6 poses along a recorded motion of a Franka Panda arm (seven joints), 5.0 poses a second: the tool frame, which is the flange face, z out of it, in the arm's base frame.
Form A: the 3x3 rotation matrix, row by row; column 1 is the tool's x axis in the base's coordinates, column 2 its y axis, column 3 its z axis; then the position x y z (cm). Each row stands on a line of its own.
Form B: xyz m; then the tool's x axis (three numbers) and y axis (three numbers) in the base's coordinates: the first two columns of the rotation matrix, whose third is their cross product. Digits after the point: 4 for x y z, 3 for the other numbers.
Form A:
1:
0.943 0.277 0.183
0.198 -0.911 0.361
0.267 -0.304 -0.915
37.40 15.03 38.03
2:
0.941 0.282 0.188
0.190 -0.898 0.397
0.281 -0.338 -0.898
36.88 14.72 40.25
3:
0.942 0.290 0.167
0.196 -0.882 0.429
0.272 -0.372 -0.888
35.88 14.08 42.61
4:
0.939 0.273 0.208
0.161 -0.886 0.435
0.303 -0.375 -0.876
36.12 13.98 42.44
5:
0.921 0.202 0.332
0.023 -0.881 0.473
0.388 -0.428 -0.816
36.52 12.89 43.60
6:
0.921 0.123 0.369
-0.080 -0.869 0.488
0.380 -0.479 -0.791
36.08 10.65 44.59
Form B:
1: 0.3740 0.1503 0.3803 0.943 0.198 0.267 0.277 -0.911 -0.304
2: 0.3688 0.1472 0.4025 0.941 0.190 0.281 0.282 -0.898 -0.338
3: 0.3588 0.1408 0.4261 0.942 0.196 0.272 0.290 -0.882 -0.372
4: 0.3612 0.1398 0.4244 0.939 0.161 0.303 0.273 -0.886 -0.375
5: 0.3652 0.1289 0.4360 0.921 0.023 0.388 0.202 -0.881 -0.428
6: 0.3608 0.1065 0.4459 0.921 -0.080 0.380 0.123 -0.869 -0.479
